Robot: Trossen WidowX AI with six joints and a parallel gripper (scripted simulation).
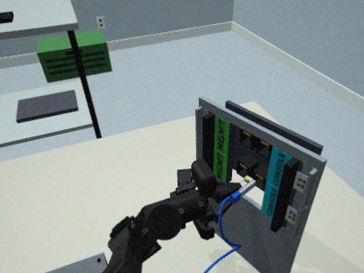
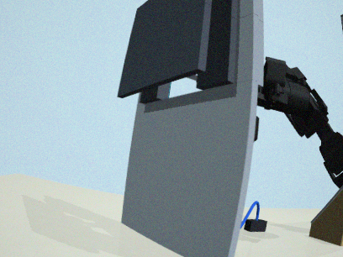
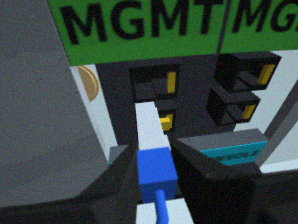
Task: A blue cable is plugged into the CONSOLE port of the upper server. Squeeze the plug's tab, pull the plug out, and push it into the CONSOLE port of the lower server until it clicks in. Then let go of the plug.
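Right now the blue plug is right at my gripper tip. Also, from my gripper tip: small black block: 190 mm behind, 160 mm to the right, 250 mm below.
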